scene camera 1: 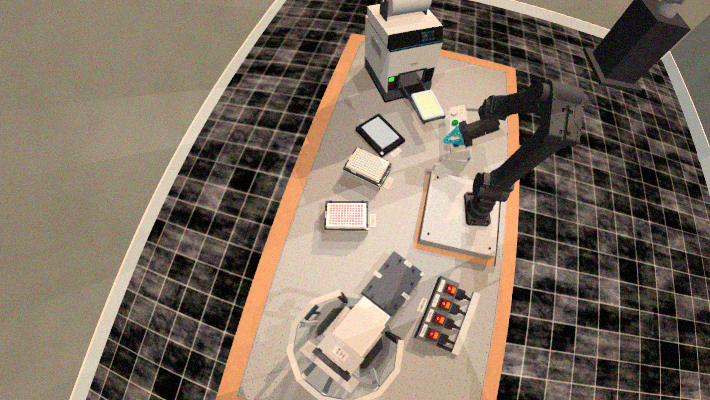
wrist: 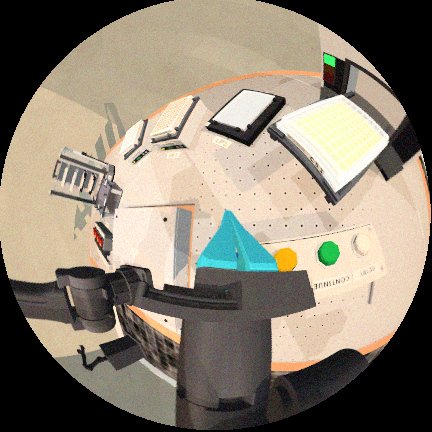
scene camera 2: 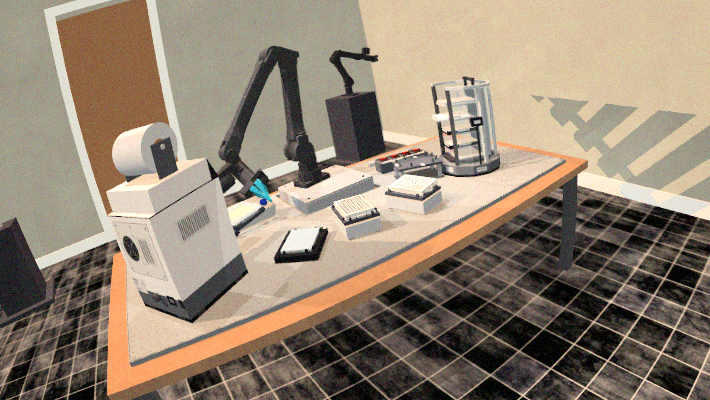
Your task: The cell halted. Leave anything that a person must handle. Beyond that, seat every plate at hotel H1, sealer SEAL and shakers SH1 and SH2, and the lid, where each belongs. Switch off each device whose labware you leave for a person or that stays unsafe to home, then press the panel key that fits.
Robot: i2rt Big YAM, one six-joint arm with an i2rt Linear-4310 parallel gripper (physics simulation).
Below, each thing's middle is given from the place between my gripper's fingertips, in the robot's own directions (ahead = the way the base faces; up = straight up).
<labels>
Now: hand 15 cm to the left of the pale yellow plate (wrist: pixel 339 138), 6 cm short of it and 3 cm below it. The rest, counted from my hand: sealer tray (wrist: pixel 274 133): 19 cm to the right, 7 cm ahead, 2 cm above; then lid park LP1 (scene camera 2: pixel 313 255): 23 cm ahead, 6 cm to the right, 6 cm below; then pink-welled well plate (scene camera 1: pixel 339 215): 33 cm ahead, 30 cm to the left, 1 cm below.
</labels>
